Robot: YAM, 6 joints.
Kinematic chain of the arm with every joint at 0, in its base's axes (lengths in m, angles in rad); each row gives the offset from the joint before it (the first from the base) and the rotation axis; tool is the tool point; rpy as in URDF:
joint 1: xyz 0 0 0.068 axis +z
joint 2: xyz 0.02 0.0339 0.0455 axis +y
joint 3: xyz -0.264 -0.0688 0 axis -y
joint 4: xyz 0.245 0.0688 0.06 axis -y
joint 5: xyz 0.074 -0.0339 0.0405 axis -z
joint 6: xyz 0.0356 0 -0.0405 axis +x
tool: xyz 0 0 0 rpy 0 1.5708 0
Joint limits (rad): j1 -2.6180..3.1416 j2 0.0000..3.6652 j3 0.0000..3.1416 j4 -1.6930..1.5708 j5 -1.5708..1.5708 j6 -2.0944..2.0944
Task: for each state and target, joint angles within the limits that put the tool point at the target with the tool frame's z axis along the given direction. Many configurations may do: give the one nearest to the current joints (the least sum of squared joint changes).
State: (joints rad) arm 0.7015 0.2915 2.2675 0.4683 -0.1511 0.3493
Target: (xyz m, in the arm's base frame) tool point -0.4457 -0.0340 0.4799 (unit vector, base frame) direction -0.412 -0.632 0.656
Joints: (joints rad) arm 0.0267 0.3375 2.3634 0.1237 0.6699 0.3493
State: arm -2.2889 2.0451 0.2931 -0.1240 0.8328 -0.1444
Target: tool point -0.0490 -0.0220 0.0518 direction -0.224 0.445 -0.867
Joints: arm -2.3965 1.1485 0.0022 -0.5813 0.4995 -0.1444
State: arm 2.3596 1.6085 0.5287 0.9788 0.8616 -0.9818
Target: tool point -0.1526 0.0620 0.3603 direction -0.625 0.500 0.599
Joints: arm 2.8147 0.7537 0.5084 0.9176 0.2764 -0.9818
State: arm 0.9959 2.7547 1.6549 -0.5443 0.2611 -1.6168
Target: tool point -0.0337 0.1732 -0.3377 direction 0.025 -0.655 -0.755
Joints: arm 1.7450 3.5971 1.7494 -0.4334 -0.0891 -1.6168
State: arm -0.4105 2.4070 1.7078 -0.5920 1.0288 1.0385
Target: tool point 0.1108 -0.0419 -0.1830 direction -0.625 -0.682 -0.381
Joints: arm -0.1318 3.1567 0.9822 -0.3438 0.8600 1.0385
